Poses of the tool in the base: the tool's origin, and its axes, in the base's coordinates. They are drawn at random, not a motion.
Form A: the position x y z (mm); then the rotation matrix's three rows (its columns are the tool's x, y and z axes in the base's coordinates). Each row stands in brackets.
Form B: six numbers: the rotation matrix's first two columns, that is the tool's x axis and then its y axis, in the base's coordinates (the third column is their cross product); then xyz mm. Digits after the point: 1 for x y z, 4 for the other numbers.
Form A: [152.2 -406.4 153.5], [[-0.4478 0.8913 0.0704], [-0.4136 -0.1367 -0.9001], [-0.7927 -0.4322 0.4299]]
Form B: -0.4478 -0.4136 -0.7927 0.8913 -0.1367 -0.4322 152.2 -406.4 153.5
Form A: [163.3 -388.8 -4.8], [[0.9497 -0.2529 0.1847], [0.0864 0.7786 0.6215], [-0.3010 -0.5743 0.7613]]
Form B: 0.9497 0.0864 -0.3010 -0.2529 0.7786 -0.5743 163.3 -388.8 -4.8
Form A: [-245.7 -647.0 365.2], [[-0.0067 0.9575 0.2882], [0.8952 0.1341 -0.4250], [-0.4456 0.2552 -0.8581]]
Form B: -0.0067 0.8952 -0.4456 0.9575 0.1341 0.2552 -245.7 -647.0 365.2
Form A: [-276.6 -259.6 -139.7], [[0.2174 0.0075 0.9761], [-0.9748 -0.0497 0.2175], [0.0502 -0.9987 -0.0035]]
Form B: 0.2174 -0.9748 0.0502 0.0075 -0.0497 -0.9987 -276.6 -259.6 -139.7
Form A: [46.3 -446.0 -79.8], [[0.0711 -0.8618 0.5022], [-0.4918 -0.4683 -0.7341], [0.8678 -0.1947 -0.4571]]
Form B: 0.0711 -0.4918 0.8678 -0.8618 -0.4683 -0.1947 46.3 -446.0 -79.8
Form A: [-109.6 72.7 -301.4], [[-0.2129 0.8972 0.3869], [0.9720 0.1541 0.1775], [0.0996 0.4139 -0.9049]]
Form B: -0.2129 0.9720 0.0996 0.8972 0.1541 0.4139 -109.6 72.7 -301.4
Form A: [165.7 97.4 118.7], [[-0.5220 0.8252 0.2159], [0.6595 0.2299 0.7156], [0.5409 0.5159 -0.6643]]
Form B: -0.5220 0.6595 0.5409 0.8252 0.2299 0.5159 165.7 97.4 118.7
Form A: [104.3 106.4 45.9], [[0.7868 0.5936 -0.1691], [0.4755 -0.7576 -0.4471], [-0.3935 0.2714 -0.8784]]
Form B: 0.7868 0.4755 -0.3935 0.5936 -0.7576 0.2714 104.3 106.4 45.9
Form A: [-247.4 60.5 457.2], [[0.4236 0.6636 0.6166], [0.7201 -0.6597 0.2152], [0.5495 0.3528 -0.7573]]
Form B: 0.4236 0.7201 0.5495 0.6636 -0.6597 0.3528 -247.4 60.5 457.2
